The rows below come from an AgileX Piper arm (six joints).
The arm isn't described. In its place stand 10 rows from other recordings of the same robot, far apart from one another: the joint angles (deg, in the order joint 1, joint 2, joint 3, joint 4, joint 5, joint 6), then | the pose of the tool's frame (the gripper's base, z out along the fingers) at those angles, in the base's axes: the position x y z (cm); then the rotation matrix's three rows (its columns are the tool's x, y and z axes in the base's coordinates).
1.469, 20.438, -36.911, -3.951, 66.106, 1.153 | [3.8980 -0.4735 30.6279], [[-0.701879 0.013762 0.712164], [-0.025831 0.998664 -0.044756], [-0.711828 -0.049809 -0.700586]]
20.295, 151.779, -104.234, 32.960, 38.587, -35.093 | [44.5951 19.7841 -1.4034], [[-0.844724 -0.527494 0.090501], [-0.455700 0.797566 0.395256], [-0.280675 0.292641 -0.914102]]
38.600, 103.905, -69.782, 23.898, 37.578, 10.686 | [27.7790 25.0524 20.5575], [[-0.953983 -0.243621 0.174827], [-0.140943 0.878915 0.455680], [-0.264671 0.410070 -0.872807]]
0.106, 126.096, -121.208, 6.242, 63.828, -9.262 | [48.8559 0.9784 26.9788], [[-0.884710 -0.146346 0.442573], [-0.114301 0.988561 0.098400], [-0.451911 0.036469 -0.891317]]
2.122, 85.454, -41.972, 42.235, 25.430, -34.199 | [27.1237 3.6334 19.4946], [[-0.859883 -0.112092 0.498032], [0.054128 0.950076 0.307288], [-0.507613 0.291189 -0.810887]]
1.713, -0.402, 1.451, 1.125, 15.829, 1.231 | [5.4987 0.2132 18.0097], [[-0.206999 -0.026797 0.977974], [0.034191 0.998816 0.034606], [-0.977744 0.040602 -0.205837]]
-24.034, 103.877, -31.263, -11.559, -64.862, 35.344 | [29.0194 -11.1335 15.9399], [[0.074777 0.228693 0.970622], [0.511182 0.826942 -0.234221], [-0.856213 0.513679 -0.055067]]
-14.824, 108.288, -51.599, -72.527, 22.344, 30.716 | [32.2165 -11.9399 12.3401], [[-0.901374 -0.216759 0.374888], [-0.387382 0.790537 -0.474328], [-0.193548 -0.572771 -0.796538]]
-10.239, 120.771, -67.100, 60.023, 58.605, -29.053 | [36.8101 0.1884 11.0871], [[-0.936920 0.313419 0.154757], [0.323521 0.609917 0.723419], [0.132344 0.727853 -0.672841]]
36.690, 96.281, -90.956, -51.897, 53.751, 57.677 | [33.4167 17.6973 37.4434], [[-0.512641 0.113884 0.851017], [-0.041931 0.986661 -0.157295], [-0.857578 -0.116320 -0.501028]]
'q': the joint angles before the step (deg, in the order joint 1, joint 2, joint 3, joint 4, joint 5, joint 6). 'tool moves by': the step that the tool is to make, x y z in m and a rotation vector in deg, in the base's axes. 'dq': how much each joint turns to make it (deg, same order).
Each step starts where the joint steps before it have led.
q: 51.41, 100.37, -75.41, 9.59, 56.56, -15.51
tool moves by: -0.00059, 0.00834, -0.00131, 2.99, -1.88, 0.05
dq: 0.87, 0.32, 0.24, 0.68, -4.12, -0.09
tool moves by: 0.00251, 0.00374, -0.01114, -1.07, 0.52, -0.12
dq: 0.12, 1.80, 0.00, -0.29, -0.68, 0.25
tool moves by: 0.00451, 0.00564, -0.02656, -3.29, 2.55, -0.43
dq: 0.00, 4.22, -0.14, -0.12, 0.01, 0.50
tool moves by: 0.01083, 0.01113, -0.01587, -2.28, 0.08, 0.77
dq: 0.00, 4.59, -3.42, -1.55, 0.69, 0.04
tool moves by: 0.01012, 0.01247, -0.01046, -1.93, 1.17, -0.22
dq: 0.01, 4.44, -4.83, -0.62, 2.57, 0.84
